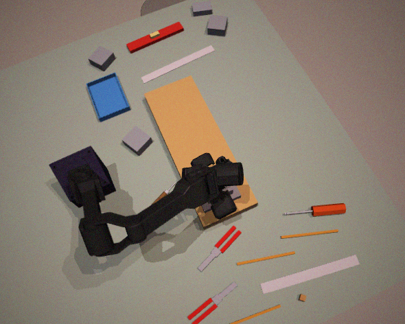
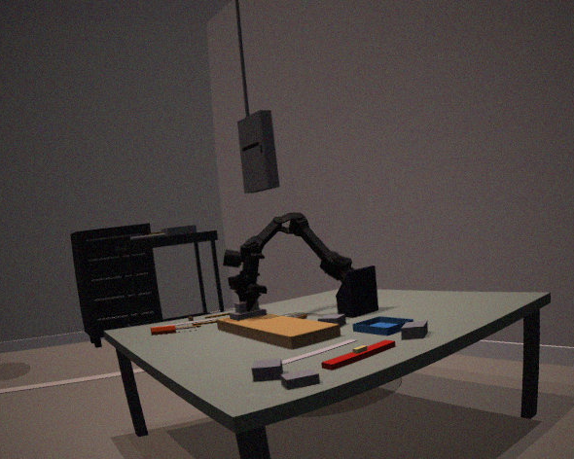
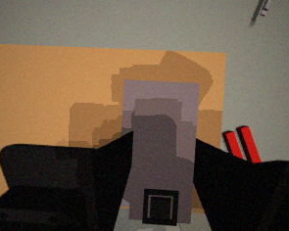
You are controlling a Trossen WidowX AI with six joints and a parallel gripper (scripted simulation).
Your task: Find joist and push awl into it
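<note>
My gripper tip is 40 mm past the square light and 30 mm below it. From my gripper tip the other things lie so: awl (160 mm behind, 80 mm to the left, 60 mm below); then stud finder (20 mm behind, 20 mm above); then blue tray (510 mm to the left, 220 mm behind, 50 mm below).
</note>
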